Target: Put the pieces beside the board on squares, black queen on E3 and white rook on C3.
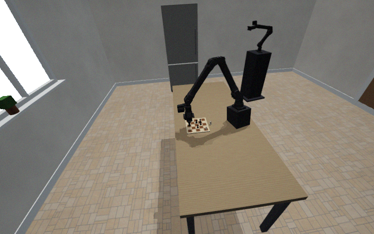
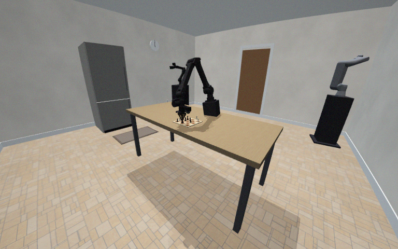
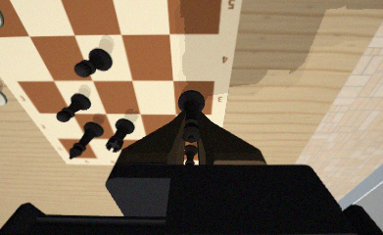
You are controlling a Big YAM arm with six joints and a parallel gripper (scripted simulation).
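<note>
Now: the black queen right at my hand. The rest, counted from my hand: chessboard: 7 cm behind, 2 cm to the left, 4 cm below.
</note>
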